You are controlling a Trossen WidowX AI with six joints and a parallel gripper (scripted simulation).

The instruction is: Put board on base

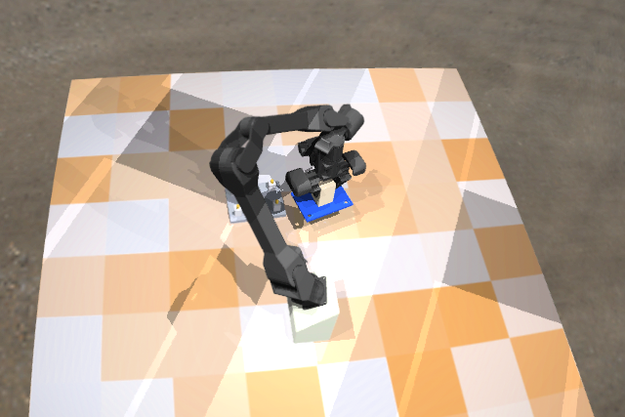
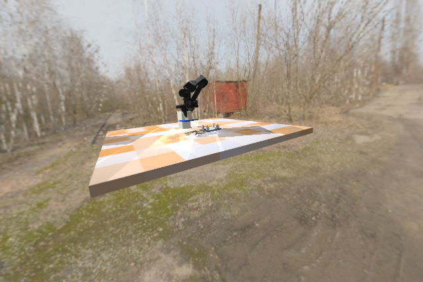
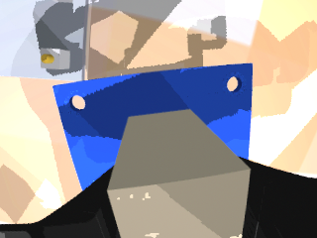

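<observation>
The grey base is 160 mm to the left of my gripper tip, 110 mm below it and 50 mm ahead of it. The rest, counted from my gripper tip: flat blue board (10 mm below).
</observation>
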